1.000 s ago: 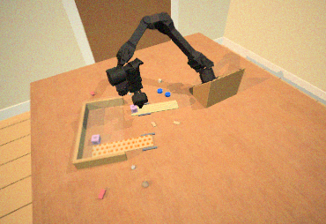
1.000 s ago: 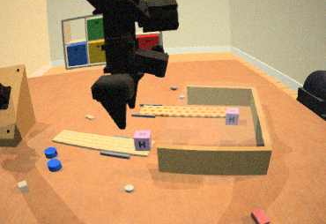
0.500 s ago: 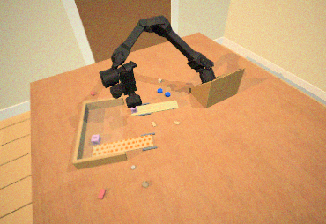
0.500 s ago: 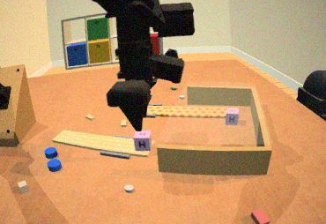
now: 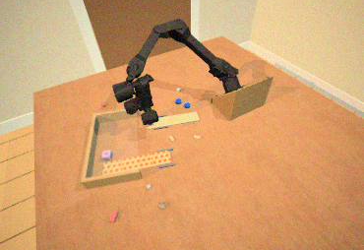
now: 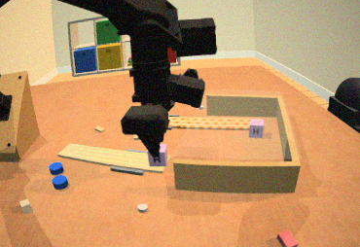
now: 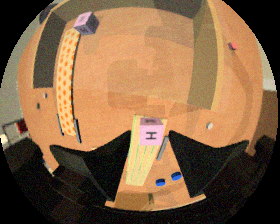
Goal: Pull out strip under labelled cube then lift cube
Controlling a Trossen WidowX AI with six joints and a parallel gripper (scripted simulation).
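My gripper tip is 10 cm past the pale strip, 3 cm to the right of it and 3 cm above it.
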